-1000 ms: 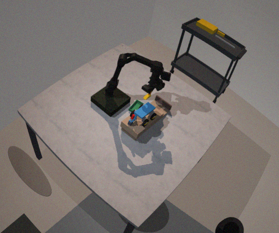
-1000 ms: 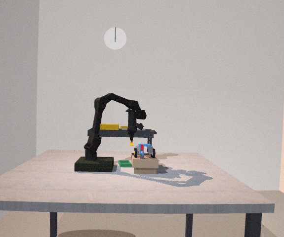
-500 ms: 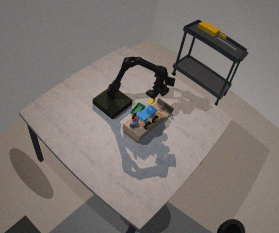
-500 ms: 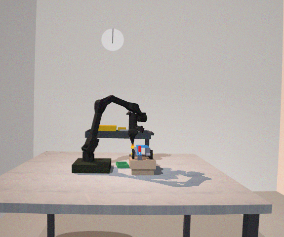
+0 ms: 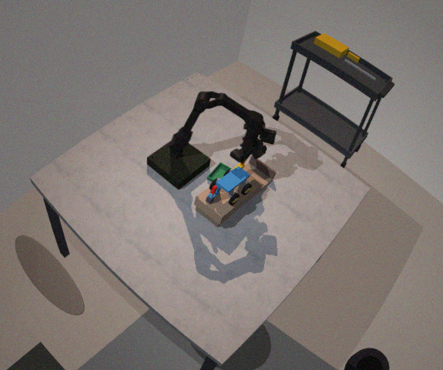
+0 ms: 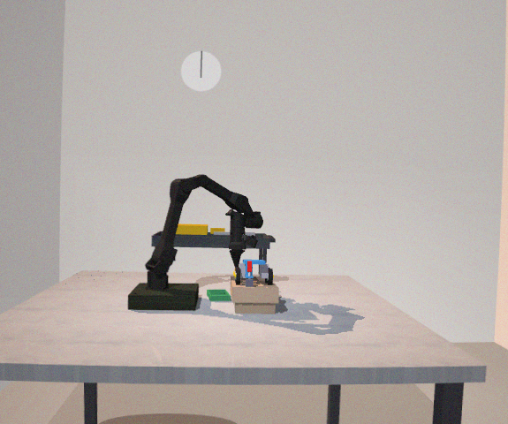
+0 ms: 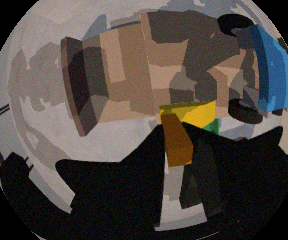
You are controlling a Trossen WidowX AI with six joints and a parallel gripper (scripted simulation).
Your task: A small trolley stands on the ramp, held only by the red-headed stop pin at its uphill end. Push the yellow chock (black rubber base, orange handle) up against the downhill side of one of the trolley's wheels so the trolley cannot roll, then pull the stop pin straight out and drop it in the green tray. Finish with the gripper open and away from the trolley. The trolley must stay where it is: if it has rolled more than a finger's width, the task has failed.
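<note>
Right now the red-headed stop pin is 250 mm to the right of my gripper tip, 90 mm ahead of it and 30 mm above it. Round my gripper tip: green tray 110 mm below, 80 mm to the right, 50 mm behind; then yellow chock 20 mm to the right, 10 mm below; then raised end wall 120 mm to the left, 70 mm below, 30 mm ahead.
</note>
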